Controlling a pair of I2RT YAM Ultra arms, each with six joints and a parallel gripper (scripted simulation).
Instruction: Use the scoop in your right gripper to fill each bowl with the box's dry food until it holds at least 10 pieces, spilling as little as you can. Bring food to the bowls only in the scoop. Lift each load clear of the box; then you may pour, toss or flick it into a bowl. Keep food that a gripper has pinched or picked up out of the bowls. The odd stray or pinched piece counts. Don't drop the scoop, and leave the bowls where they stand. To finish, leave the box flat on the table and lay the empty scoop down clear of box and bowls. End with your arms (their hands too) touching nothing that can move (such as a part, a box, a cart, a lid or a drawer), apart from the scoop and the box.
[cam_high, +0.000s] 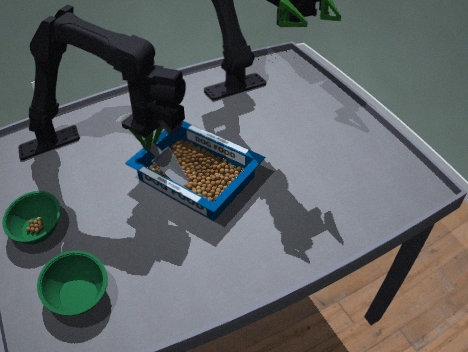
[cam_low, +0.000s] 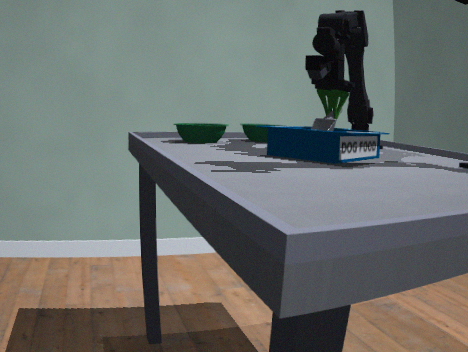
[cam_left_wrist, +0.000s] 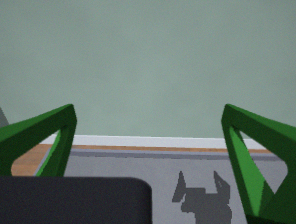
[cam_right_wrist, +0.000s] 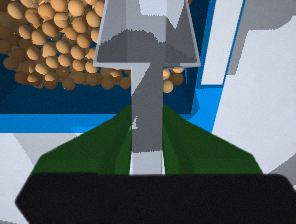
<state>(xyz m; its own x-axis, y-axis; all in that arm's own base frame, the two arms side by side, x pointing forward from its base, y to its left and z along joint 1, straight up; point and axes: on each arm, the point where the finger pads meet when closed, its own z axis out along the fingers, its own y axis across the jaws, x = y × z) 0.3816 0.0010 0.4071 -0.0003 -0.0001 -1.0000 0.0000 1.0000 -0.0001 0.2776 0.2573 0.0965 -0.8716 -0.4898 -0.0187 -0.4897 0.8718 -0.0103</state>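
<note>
Right now the box is 9 cm to the left of my right hand, 6 cm ahead of it and 5 cm below it. The rest, counted from my right hand: grey scoop: 3 cm below, 3 cm ahead, 2 cm to the left.
</note>
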